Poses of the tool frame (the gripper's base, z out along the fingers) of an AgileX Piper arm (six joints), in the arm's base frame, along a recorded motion.
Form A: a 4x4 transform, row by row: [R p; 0 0 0 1], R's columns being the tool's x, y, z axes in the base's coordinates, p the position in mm. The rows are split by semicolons.
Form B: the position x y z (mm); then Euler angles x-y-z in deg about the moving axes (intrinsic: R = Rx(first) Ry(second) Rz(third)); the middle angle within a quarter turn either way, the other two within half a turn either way. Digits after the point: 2 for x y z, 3 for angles. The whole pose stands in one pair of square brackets.
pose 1, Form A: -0.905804 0.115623 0.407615 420.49; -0.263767 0.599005 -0.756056 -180.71; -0.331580 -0.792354 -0.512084 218.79; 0 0 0 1
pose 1, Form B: [420.49 -180.71 218.79 124.110 24.055 -172.726]
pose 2, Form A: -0.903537 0.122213 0.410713 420.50; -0.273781 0.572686 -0.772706 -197.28; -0.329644 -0.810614 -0.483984 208.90; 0 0 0 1
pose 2, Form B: [420.50 -197.28 208.90 122.061 24.250 -172.297]
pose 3, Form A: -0.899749 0.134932 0.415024 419.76; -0.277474 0.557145 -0.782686 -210.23; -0.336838 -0.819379 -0.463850 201.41; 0 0 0 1
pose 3, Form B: [419.76 -210.23 201.41 120.653 24.521 -171.471]
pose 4, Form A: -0.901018 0.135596 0.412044 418.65; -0.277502 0.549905 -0.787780 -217.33; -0.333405 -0.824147 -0.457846 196.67; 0 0 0 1
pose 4, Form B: [418.65 -217.33 196.67 120.165 24.333 -171.442]
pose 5, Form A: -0.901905 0.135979 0.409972 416.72; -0.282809 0.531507 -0.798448 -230.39; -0.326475 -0.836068 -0.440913 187.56; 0 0 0 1
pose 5, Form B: [416.72 -230.39 187.56 118.908 24.203 -171.426]
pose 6, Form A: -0.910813 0.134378 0.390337 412.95; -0.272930 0.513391 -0.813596 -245.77; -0.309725 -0.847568 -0.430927 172.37; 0 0 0 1
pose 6, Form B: [412.95 -245.77 172.37 117.908 22.975 -171.607]
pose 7, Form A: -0.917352 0.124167 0.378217 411.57; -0.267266 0.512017 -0.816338 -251.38; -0.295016 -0.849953 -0.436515 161.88; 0 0 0 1
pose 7, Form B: [411.57 -251.38 161.88 118.134 22.223 -172.292]
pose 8, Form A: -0.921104 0.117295 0.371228 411.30; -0.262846 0.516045 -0.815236 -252.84; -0.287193 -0.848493 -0.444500 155.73; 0 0 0 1
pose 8, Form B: [411.30 -252.84 155.73 118.601 21.791 -172.743]
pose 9, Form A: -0.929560 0.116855 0.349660 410.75; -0.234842 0.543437 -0.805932 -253.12; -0.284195 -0.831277 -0.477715 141.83; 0 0 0 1
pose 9, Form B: [410.75 -253.12 141.83 120.657 20.467 -172.835]
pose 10, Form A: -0.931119 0.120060 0.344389 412.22; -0.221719 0.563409 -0.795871 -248.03; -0.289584 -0.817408 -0.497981 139.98; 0 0 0 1
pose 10, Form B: [412.22 -248.03 139.98 122.034 20.145 -172.653]
